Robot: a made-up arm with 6 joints.
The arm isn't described. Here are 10 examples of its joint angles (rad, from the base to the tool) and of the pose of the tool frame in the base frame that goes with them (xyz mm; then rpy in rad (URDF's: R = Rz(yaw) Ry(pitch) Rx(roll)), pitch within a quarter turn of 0, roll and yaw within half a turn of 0).
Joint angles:
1: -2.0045 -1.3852 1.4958 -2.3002 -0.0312 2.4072
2: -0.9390 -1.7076 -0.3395 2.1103 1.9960 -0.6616
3: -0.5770 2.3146 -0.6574 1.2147 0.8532 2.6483
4: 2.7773 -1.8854 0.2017 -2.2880 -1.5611 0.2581
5: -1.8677 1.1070 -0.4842 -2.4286 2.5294 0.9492
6: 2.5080 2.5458 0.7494 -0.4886 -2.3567 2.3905
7: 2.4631 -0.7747 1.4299 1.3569 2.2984 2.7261
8: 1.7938 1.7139 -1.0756 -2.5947 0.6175 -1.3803
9: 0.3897 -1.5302 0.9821 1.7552 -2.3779 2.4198
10: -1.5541 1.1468 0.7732 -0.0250 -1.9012 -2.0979
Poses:
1: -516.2 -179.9 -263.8 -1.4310 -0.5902 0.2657
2: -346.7 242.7 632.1 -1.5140 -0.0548 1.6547
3: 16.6 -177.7 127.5 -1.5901 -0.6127 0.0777
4: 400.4 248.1 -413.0 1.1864 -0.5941 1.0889
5: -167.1 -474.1 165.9 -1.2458 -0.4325 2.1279
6: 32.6 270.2 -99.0 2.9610 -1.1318 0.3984
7: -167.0 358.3 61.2 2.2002 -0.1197 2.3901
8: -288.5 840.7 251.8 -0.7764 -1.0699 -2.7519
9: 1.0 -326.8 -148.5 1.8571 0.0063 1.2249
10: -128.3 123.5 -4.5 0.8076 -0.7056 0.1944
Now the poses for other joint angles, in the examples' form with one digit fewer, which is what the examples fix.
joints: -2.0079 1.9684 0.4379 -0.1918 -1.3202 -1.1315
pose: -45 269 -186 0.881 -0.543 0.848
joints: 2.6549 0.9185 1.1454 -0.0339 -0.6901 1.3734
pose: 175 102 531 -1.384 0.043 2.537
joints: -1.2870 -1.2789 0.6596 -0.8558 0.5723 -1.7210
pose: -279 -463 -57 -0.433 -0.156 -0.125
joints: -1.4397 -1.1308 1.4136 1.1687 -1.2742 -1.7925
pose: -588 -4 112 2.955 -0.965 0.740
